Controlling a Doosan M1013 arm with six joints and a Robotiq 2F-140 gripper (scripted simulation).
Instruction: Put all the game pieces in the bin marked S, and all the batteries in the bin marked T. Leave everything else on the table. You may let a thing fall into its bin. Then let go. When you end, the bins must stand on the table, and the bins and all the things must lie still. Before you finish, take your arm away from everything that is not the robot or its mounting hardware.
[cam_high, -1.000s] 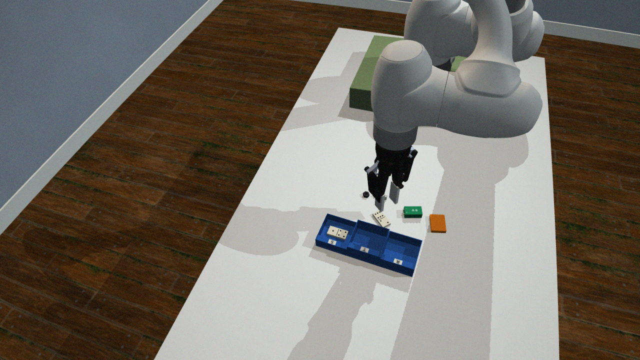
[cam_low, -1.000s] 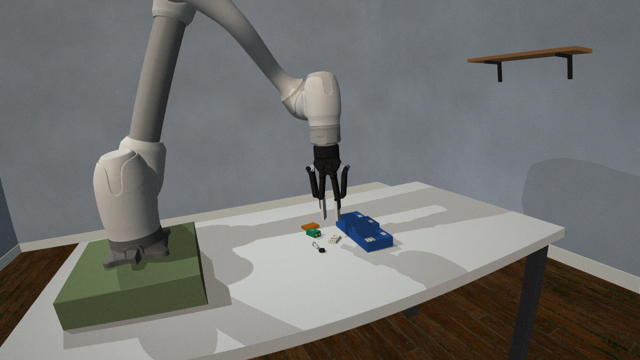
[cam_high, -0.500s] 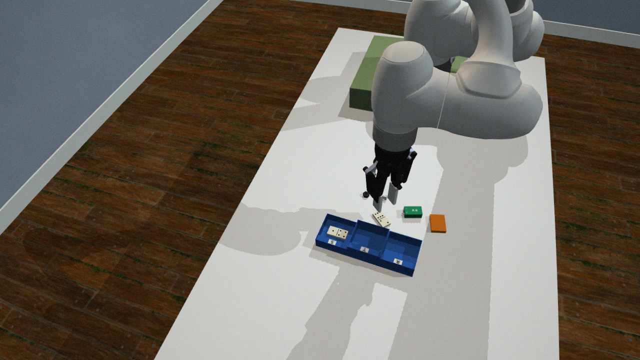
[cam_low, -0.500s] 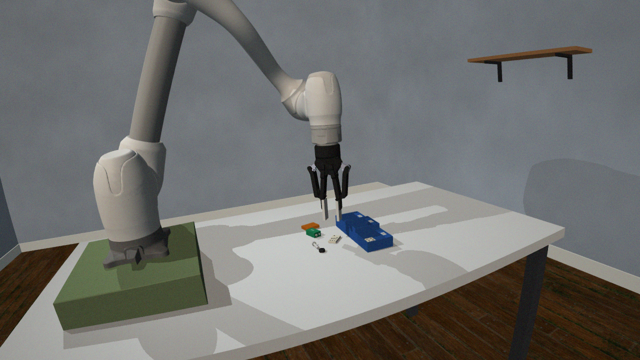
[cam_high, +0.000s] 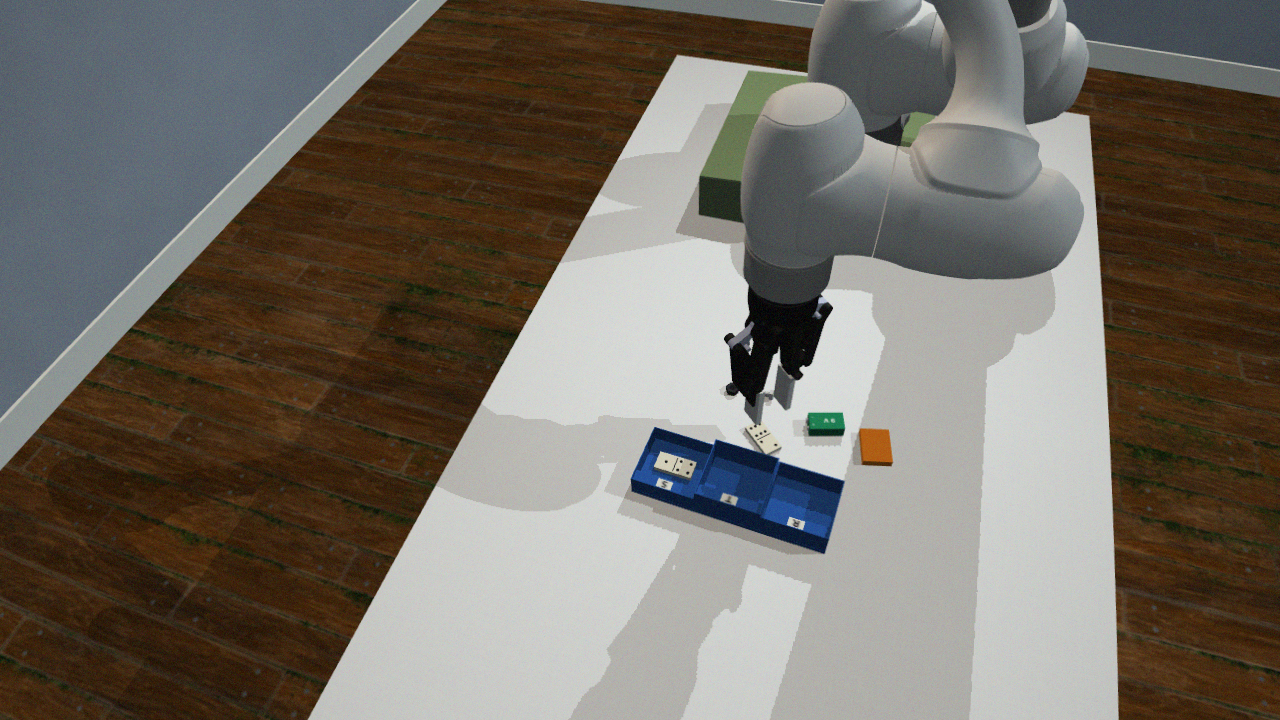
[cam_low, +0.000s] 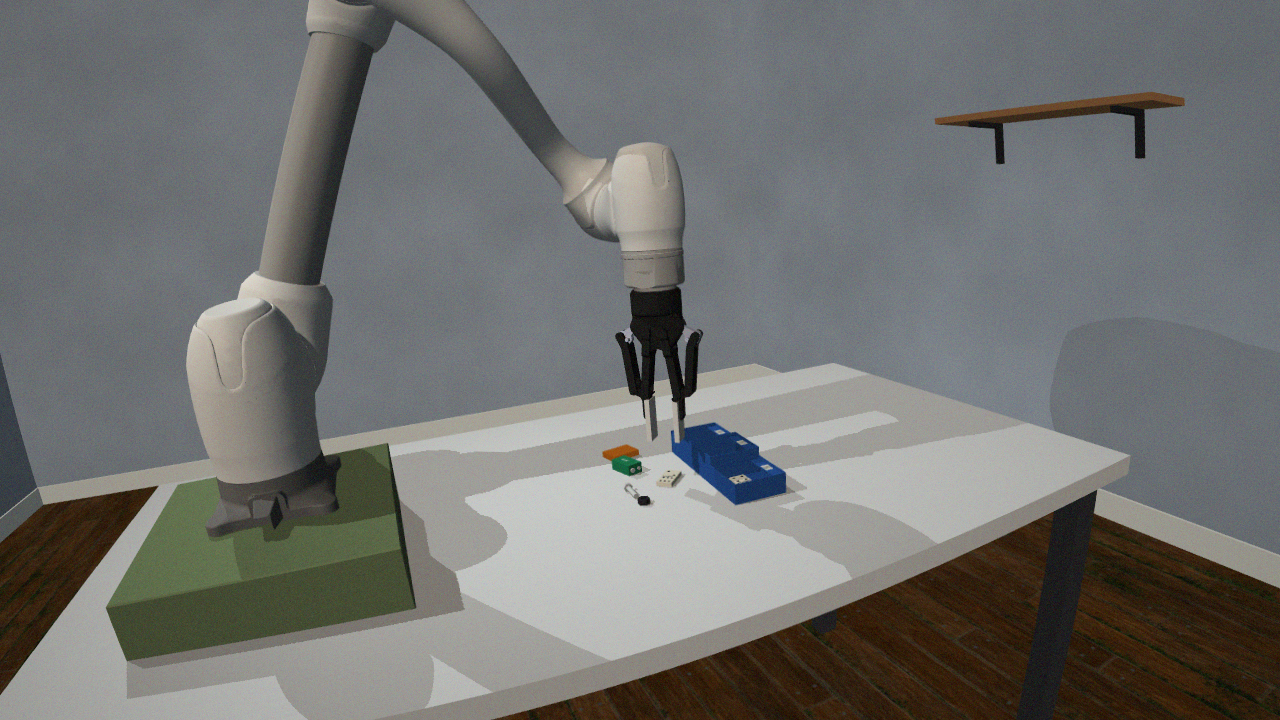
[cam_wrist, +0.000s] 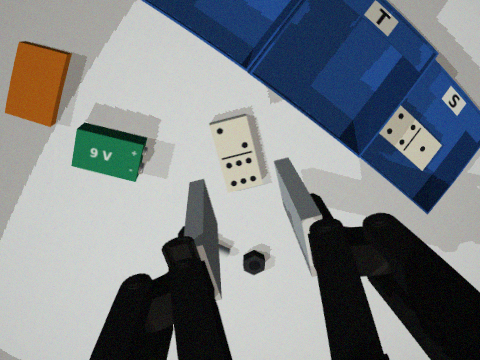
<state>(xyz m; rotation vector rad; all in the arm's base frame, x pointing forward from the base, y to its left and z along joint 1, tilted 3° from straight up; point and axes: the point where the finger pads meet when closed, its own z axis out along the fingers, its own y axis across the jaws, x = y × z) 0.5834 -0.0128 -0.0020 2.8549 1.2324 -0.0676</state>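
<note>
Now: the cream domino 10 cm below my hand. Round my hand: grey bolt 10 cm below, 7 cm behind, 1 cm to the right; then green 9 V battery 9 cm below, 7 cm to the left, 4 cm behind; then blue three-compartment bin 9 cm ahead, 8 cm below, 1 cm to the right.
</note>
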